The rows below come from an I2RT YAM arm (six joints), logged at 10 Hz.
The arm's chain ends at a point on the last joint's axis. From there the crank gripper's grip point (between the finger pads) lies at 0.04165 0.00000 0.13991 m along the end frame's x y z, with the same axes.
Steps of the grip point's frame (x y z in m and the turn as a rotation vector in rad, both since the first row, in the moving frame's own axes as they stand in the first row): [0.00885, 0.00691, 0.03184, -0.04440, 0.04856, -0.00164]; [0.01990, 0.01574, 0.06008, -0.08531, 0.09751, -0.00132]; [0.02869, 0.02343, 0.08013, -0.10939, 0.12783, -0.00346]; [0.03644, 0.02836, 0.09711, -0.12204, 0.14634, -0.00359]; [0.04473, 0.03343, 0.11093, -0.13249, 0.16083, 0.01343]
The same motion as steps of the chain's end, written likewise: [0.00210, 0.00082, 0.03416, -0.04440, 0.04856, -0.00164]; [0.00649, 0.00407, 0.06530, -0.08531, 0.09751, -0.00132]; [0.01120, 0.00866, 0.08740, -0.10939, 0.12783, -0.00346]; [0.01650, 0.01194, 0.10569, -0.12204, 0.14634, -0.00359]; [0.02306, 0.01476, 0.12064, -0.13249, 0.16083, 0.01343]
